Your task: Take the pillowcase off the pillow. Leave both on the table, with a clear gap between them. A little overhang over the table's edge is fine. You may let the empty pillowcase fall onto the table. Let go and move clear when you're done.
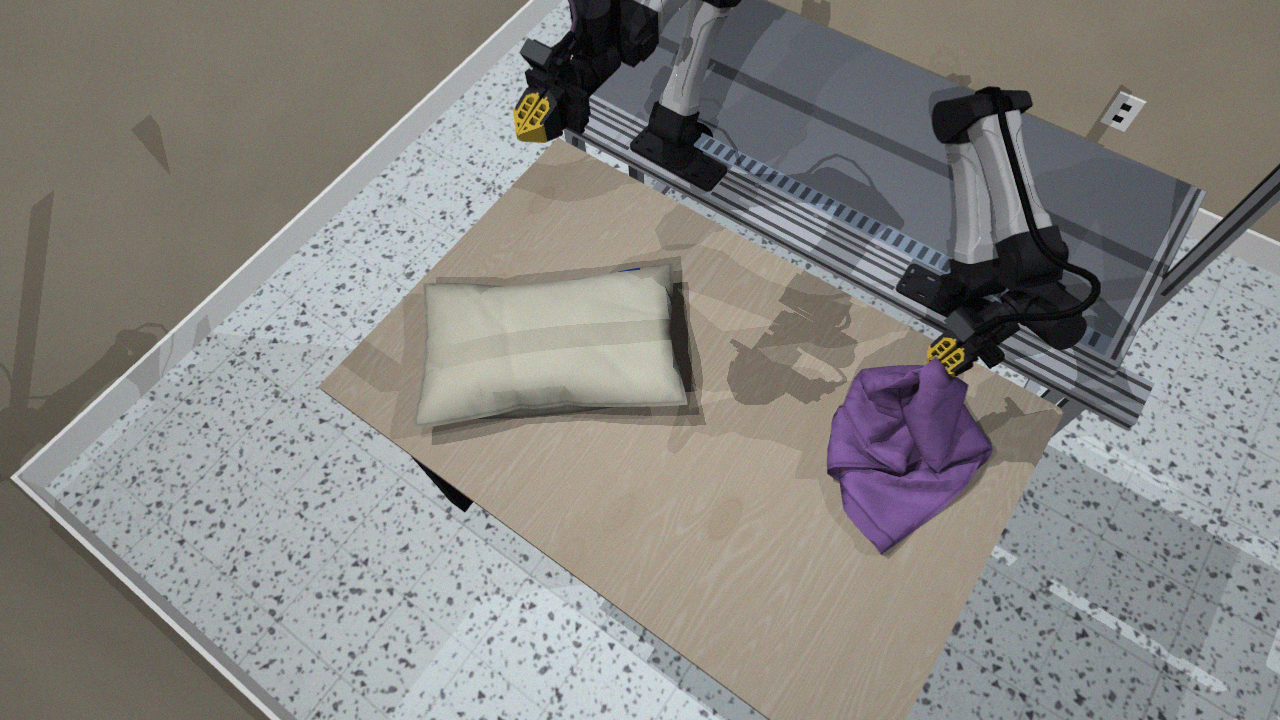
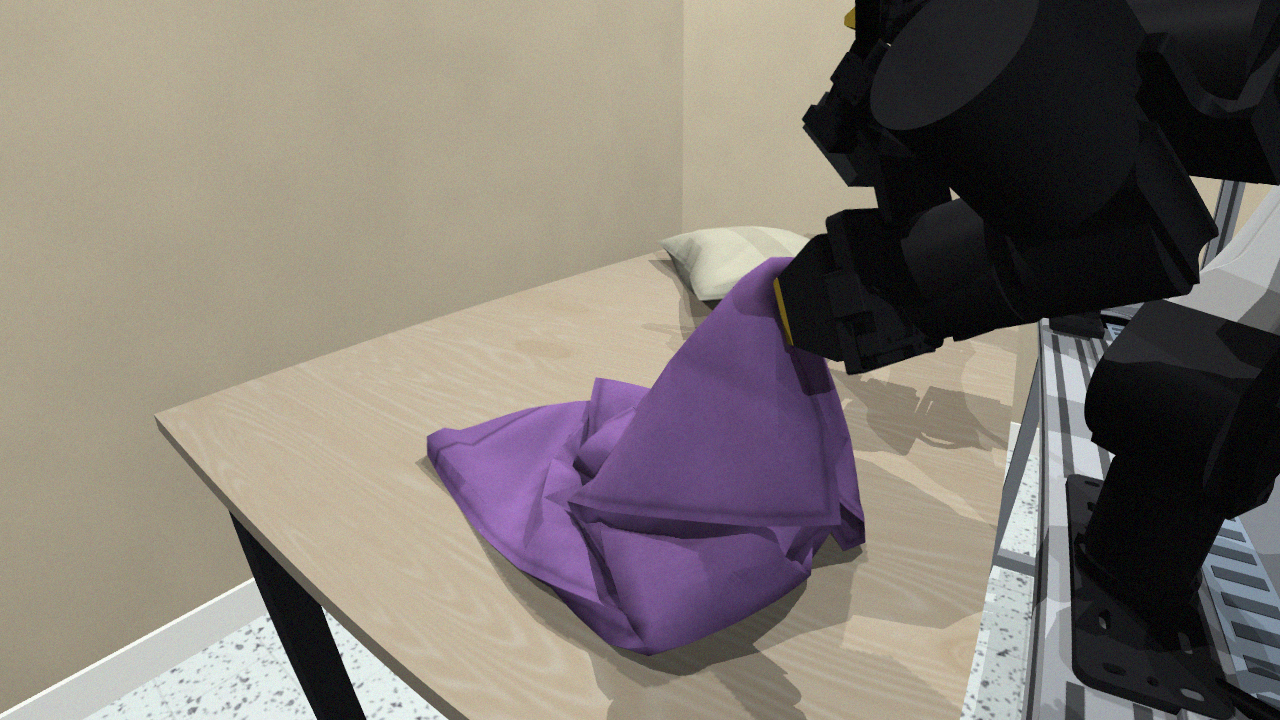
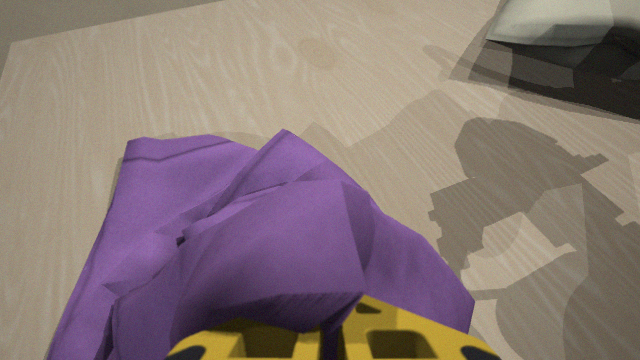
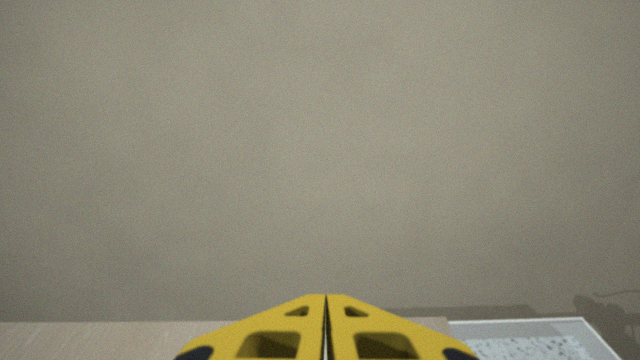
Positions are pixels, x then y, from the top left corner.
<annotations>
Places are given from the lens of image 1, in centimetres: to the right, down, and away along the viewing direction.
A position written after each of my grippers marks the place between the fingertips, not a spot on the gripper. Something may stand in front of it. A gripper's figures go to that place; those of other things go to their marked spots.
my right gripper [image 1: 518,137]: -17, -31, 110
purple pillowcase [image 1: 904,445]: 43, 14, 128
cream pillow [image 1: 603,341]: -6, -3, 134
</annotations>
